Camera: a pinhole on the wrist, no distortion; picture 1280 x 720 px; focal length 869.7 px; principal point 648.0 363.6 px. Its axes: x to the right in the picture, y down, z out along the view. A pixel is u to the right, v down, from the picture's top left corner.
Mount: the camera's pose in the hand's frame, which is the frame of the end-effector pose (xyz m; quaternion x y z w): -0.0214 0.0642 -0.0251 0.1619 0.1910 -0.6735 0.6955
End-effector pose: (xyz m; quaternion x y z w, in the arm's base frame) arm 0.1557 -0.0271 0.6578 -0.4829 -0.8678 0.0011 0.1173
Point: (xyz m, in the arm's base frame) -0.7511 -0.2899 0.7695
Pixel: outside the picture
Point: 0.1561 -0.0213 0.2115
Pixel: 183.6 192.5
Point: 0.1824 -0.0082 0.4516
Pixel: 203.5 251.4
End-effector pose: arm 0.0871 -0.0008 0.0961 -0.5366 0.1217 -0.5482 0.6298
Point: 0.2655 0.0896 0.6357
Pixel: 898.5 689.4
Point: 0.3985 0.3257 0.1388
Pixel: 108.4 73.3
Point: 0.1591 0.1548 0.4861
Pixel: 970.0 486.5
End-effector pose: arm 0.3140 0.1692 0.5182 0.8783 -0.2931 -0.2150 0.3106
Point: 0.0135 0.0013 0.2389
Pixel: 236.0 255.0
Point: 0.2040 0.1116 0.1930
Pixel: 677.0 411.6
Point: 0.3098 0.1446 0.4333
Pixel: 926.3 636.0
